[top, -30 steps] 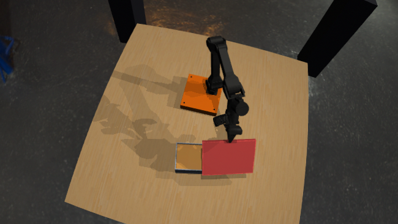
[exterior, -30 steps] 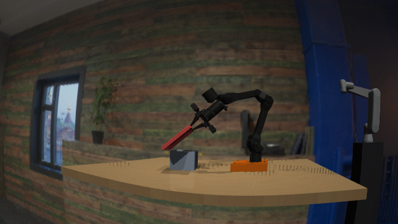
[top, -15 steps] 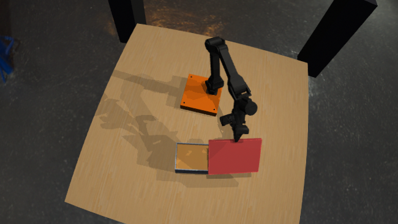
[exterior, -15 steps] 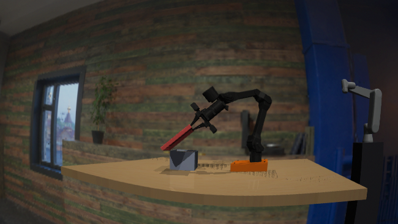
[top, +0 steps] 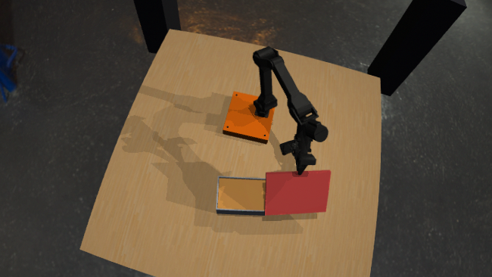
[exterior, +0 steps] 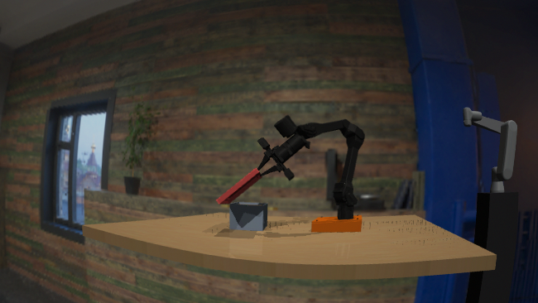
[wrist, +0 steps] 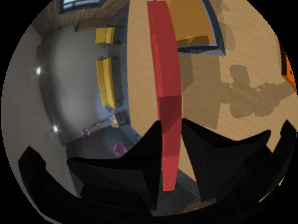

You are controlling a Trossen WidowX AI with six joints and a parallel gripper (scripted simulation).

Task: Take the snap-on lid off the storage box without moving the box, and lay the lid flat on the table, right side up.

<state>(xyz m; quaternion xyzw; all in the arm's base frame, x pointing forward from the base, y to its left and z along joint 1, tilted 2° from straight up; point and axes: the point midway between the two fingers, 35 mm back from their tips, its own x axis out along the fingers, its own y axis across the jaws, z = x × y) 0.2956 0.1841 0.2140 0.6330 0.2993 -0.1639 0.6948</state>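
The red lid is 6 cm ahead of my gripper tip, 2 cm to the left of it and 5 cm below it. Round my gripper tip: storage box (9 cm ahead, 18 cm to the right, 18 cm below).
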